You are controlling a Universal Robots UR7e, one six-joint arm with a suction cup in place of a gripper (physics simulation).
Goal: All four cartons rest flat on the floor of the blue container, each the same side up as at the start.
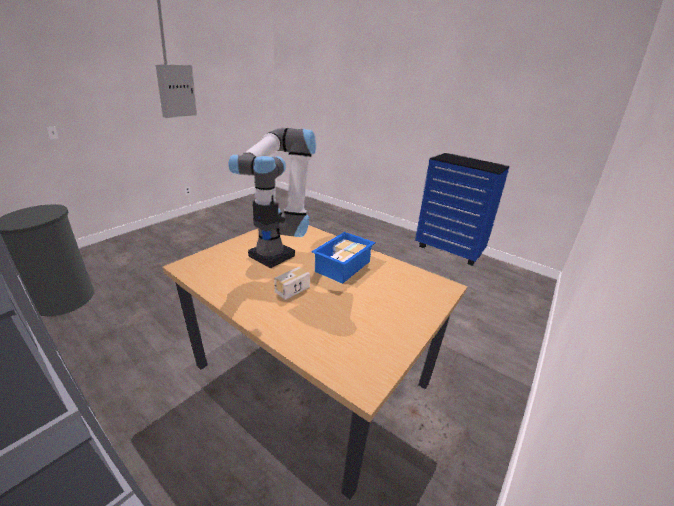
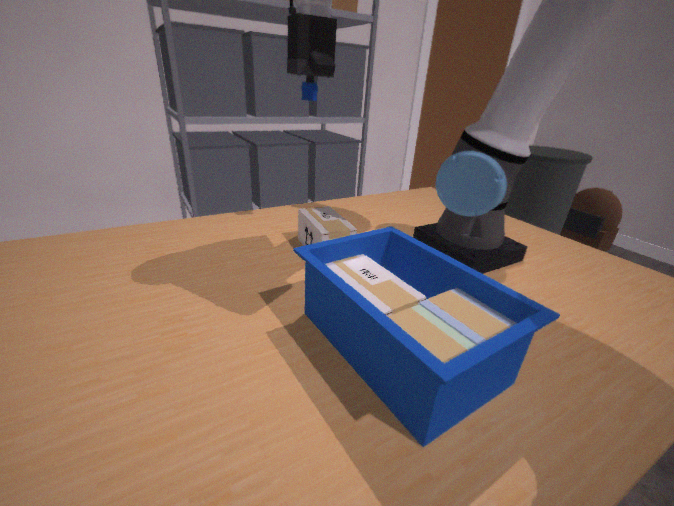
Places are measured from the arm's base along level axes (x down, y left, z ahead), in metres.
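Pixels of known places: end effector, tool point: (image 1: 266, 237) (image 2: 309, 99); arm's base, origin of the base link: (image 1: 269, 249) (image 2: 468, 234).
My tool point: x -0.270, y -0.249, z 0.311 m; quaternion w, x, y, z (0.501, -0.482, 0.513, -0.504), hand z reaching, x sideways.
Ahead of a thing's pixels: the offset from my tool point to its top centre. Level surfaces: height alone.
The blue container @(dx +0.191, dy +0.458, dz +0.041 m) (image 1: 329, 268) (image 2: 473, 400) stands on the table. Inside, a carton with a printed white label @(dx +0.223, dy +0.401, dz +0.061 m) (image 2: 386, 285) lies at the end nearer the loose carton. At the other end a tan carton with a pale green stripe @(dx +0.220, dy +0.542, dz +0.073 m) (image 2: 430, 333) lies beside a tan carton with pale blue edges @(dx +0.222, dy +0.527, dz -0.011 m) (image 2: 470, 313). Their undersides are hidden by the walls. A white and tan carton @(dx +0.233, dy +0.125, dz +0.008 m) (image 1: 292, 284) (image 2: 338, 224) with up-arrows on its side rests on the table outside the container. My suction gripper (image 1: 266, 236) (image 2: 309, 98) is open, with no carton on its blue cup, high above the table near the robot base.
The robot base (image 1: 271, 253) (image 2: 470, 247) stands on the wooden table @(dx +0.311 m) (image 1: 381, 326) (image 2: 136, 354), near the loose carton and the container. A shelf rack (image 2: 185, 163) with grey bins, a dark green barrel (image 1: 48, 261) and a blue drawer cabinet (image 1: 457, 209) stand away from the table.
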